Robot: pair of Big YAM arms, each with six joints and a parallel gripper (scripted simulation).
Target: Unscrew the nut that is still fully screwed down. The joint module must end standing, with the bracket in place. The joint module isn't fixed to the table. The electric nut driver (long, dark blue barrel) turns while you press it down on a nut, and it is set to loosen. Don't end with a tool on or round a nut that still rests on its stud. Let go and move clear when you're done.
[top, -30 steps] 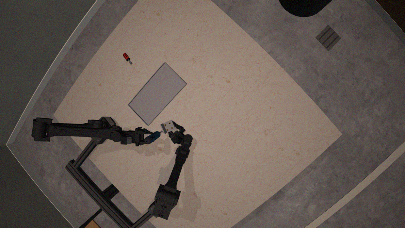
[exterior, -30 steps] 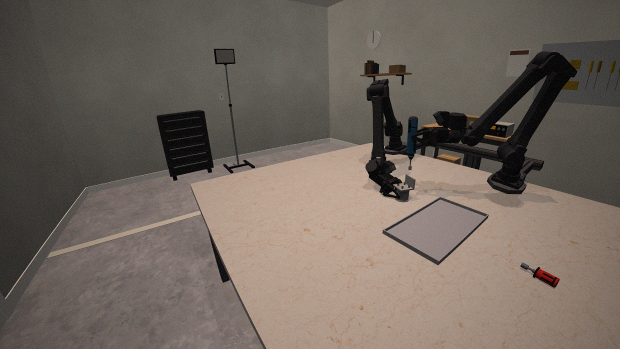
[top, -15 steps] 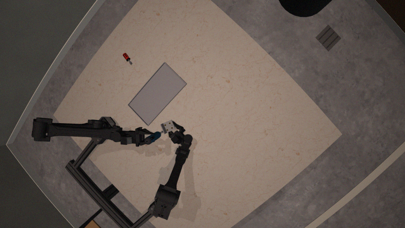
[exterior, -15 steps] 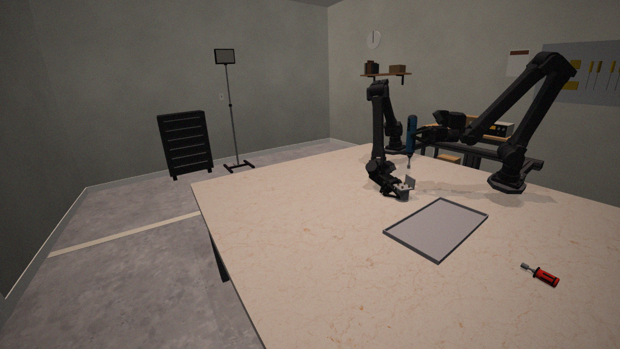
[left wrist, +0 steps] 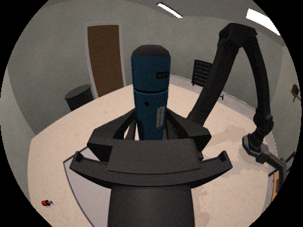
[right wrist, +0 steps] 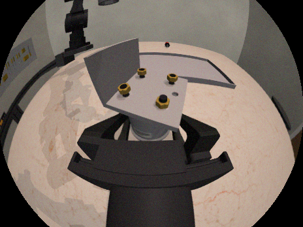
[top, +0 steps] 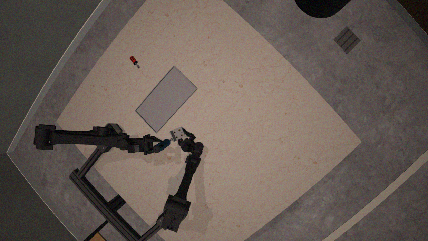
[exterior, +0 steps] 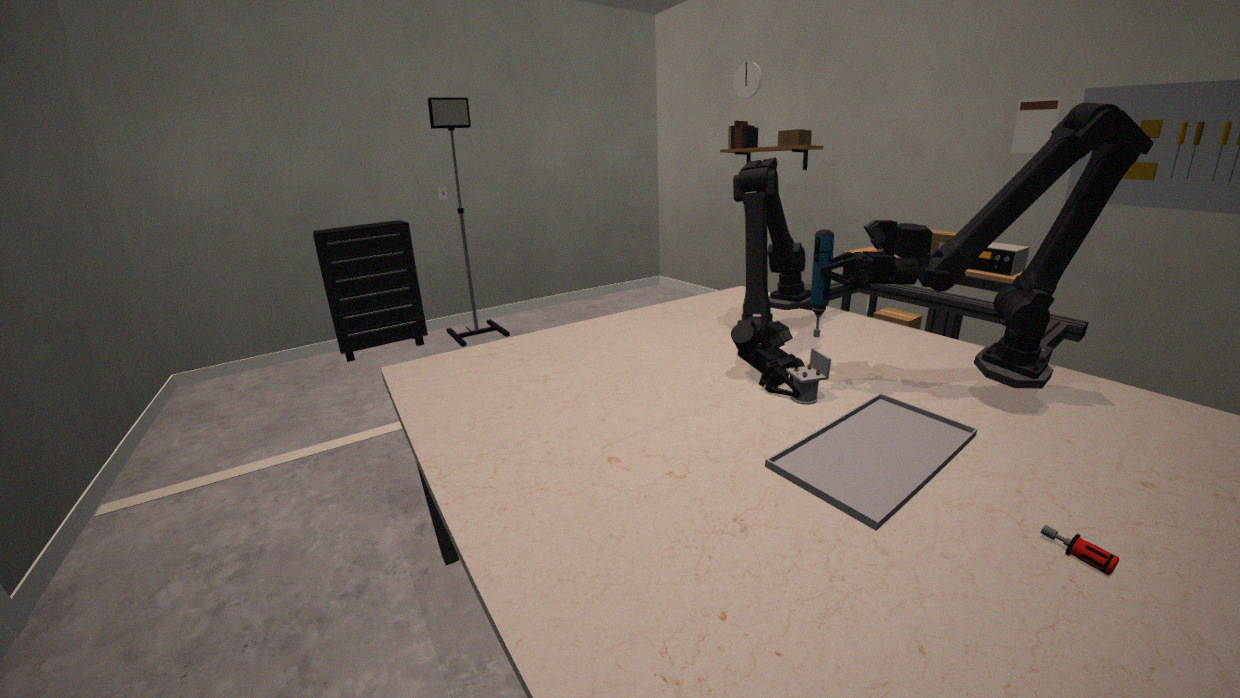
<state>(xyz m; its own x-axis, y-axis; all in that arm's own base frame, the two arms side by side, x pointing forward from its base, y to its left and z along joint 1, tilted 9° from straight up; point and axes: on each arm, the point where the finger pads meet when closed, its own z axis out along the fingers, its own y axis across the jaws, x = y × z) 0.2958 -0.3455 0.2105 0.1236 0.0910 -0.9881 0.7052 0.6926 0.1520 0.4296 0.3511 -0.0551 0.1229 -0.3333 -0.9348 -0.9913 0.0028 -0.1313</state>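
Right now the joint module is 10 mm above my right hand. Round my right hand: flat grey tray: 50 mm ahead, 240 mm to the left, 20 mm below; red-handled screwdriver: 50 mm ahead, 580 mm to the left, 10 mm below; grey bracket: 50 mm above.
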